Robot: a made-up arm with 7 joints. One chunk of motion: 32 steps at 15 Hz.
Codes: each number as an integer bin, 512 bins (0 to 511) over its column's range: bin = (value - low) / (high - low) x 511, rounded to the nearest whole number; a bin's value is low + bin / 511 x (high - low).
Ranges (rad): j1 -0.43..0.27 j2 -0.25..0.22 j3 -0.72..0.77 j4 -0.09..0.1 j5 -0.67..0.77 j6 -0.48..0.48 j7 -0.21..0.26
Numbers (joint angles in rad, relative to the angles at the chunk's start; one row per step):
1: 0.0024 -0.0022 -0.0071 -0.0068 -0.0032 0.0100 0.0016
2: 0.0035 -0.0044 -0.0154 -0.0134 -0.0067 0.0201 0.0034
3: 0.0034 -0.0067 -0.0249 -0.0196 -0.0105 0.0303 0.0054
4: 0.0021 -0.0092 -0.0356 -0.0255 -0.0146 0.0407 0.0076
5: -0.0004 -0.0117 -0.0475 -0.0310 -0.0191 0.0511 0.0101
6: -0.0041 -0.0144 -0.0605 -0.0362 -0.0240 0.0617 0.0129
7: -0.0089 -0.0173 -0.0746 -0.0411 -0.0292 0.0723 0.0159
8: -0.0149 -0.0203 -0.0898 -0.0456 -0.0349 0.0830 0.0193
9: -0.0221 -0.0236 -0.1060 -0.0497 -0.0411 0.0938 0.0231
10: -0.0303 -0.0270 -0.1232 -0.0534 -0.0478 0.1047 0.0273
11: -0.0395 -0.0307 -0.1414 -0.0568 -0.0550 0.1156 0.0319
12: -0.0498 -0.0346 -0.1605 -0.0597 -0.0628 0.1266 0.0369
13: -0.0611 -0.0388 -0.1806 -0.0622 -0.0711 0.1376 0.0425
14: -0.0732 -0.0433 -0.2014 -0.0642 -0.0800 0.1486 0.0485
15: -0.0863 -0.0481 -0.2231 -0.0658 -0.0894 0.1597 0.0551
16: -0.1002 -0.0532 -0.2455 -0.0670 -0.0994 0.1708 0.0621
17: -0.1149 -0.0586 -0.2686 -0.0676 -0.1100 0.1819 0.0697
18: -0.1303 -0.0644 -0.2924 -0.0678 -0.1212 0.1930 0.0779
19: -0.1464 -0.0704 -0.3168 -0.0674 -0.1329 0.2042 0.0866
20: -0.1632 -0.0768 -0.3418 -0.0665 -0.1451 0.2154 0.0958
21: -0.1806 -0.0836 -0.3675 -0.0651 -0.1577 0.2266 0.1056
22: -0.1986 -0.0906 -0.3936 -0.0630 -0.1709 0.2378 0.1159
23: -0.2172 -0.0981 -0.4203 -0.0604 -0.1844 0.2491 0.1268
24: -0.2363 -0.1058 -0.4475 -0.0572 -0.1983 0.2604 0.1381
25: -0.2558 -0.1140 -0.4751 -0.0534 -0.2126 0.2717 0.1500
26: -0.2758 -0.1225 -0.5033 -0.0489 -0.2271 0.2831 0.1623
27: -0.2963 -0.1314 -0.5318 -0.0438 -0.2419 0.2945 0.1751
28: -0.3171 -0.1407 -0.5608 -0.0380 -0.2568 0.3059 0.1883
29: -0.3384 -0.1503 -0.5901 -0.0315 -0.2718 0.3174 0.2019
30: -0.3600 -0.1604 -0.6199 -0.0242 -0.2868 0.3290 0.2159
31: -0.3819 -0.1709 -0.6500 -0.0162 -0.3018 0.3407 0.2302
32: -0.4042 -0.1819 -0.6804 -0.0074 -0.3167 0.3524 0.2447
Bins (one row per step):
1: 316 269 244 224 237 261 230
2: 316 267 242 206 235 266 232
3: 316 265 238 189 234 272 234
4: 315 262 235 173 233 277 237
5: 314 259 231 159 231 283 239
6: 311 256 226 145 229 288 242
7: 307 253 221 132 227 294 246
8: 303 250 216 119 225 300 249
9: 298 246 211 108 223 305 253
10: 292 242 205 98 221 311 258
11: 285 238 198 89 218 317 263
12: 278 234 192 81 215 323 268
13: 269 230 185 75 213 329 275
14: 260 225 178 69 209 335 281
15: 251 220 170 65 206 341 288
16: 241 214 163 62 202 346 296
17: 230 208 155 60 199 352 304
18: 219 202 147 60 195 358 313
19: 207 195 138 61 191 364 322
20: 195 188 130 63 186 370 332
21: 182 181 121 67 182 376 343
22: 169 173 112 73 177 382 354
23: 155 165 103 80 172 388 366
24: 141 157 93 88 167 394 378
25: 127 148 84 98 162 400 391
26: 113 139 74 111 157 406 405
27: 98 129 65 124 152 412 419
28: 82 119 55 140 147 418 433
29: 67 108 45 157 141 424 448
30: 51 97 34 177 136 431 463
31: 35 86 24 198 131 437 479
32: 19 74 14 222 125 443 494

